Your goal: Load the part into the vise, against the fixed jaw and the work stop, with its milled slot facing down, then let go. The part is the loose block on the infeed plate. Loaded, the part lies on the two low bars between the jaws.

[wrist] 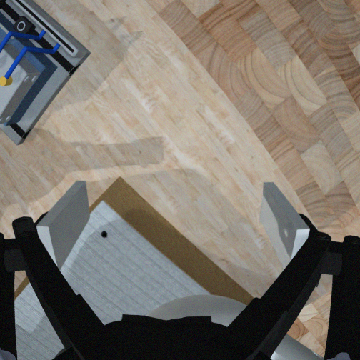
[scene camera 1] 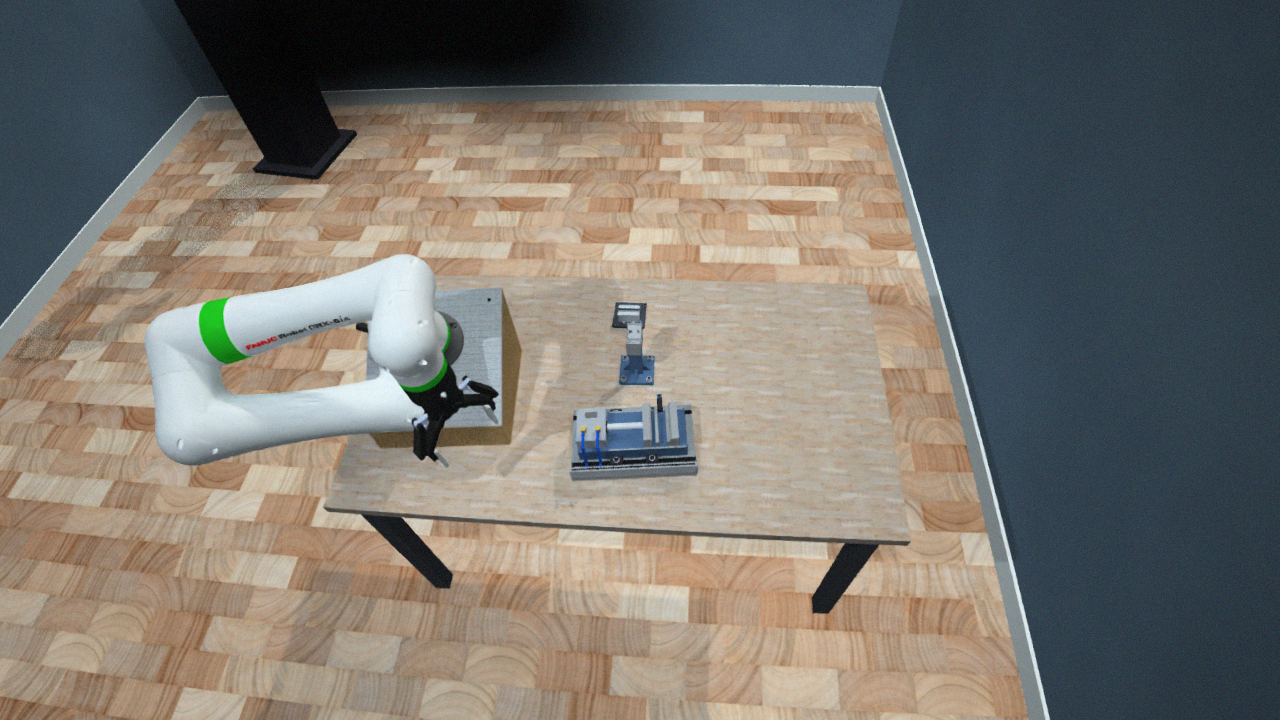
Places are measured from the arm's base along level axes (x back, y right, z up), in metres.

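Pixels of known places: gripper, fingertip midpoint: [scene camera 1: 469,440].
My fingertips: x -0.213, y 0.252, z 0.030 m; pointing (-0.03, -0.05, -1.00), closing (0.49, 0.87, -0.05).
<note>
For each thing: its top centre in the pictures, then the offset to it from my fingertips. "*": a spot on its surface instead.
- small light grey block at its top centre: [scene camera 1: 628,310] dx -0.184, dy -0.580, dz -0.189 m
- dark infeed plate at a spot on its surface: [scene camera 1: 617,323] * dx -0.157, dy -0.550, dz -0.218 m
- vise at its top centre: [scene camera 1: 631,423] dx -0.297, dy -0.191, dz -0.128 m
- dark upright post at a spot on its surface: [scene camera 1: 659,402] * dx -0.349, dy -0.263, dz -0.131 m
The part, a small light grey block [scene camera 1: 629,316], lies on the dark infeed plate [scene camera 1: 617,323] at the back of the table; its slot is too small to make out. The vise [scene camera 1: 591,429] [wrist: 15,92] stands nearer the table's front, and part of it shows at the upper left of the wrist view. Its fixed jaw [scene camera 1: 674,426] is at the right, and a dark upright post [scene camera 1: 659,402], apparently the work stop, rises behind the jaw gap. No block shows between the jaws. My gripper [scene camera 1: 466,437] [wrist: 173,200] is open and empty, well left of the vise, over the pedestal's front right corner area.
A stand with a blue base [scene camera 1: 636,369] and grey upright is between the infeed plate and the vise. The box-shaped robot pedestal [scene camera 1: 485,358] [wrist: 130,265] is on the table's left. Blue hoses [scene camera 1: 584,447] [wrist: 30,49] run on the vise's left end.
</note>
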